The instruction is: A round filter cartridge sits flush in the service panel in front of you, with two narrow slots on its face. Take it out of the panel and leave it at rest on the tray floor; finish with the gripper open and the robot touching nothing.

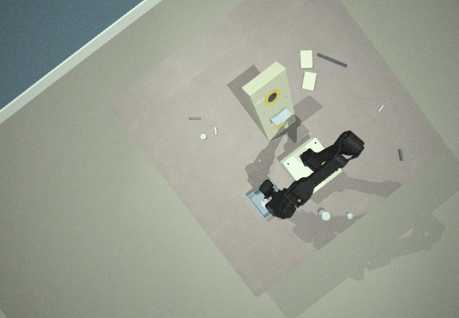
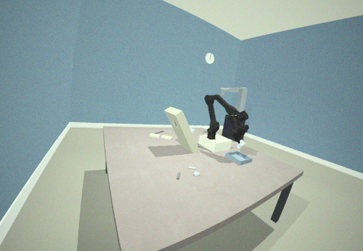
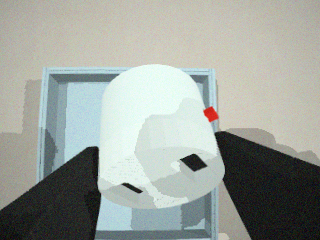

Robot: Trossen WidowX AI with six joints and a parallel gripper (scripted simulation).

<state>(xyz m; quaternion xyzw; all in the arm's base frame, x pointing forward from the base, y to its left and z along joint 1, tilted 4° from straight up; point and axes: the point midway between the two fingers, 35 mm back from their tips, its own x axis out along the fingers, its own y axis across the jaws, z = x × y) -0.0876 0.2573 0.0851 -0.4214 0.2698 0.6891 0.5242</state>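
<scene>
Now: the blue-grey tray 20 mm behind my gripper tip, 10 mm to the right of it and 130 mm below it. From my gripper tip the other things lie so: white round filter cartridge (right at my gripper tip); grey flap (340 mm ahead, 230 mm to the right); panel (390 mm ahead, 220 mm to the right, 20 mm above).
</scene>
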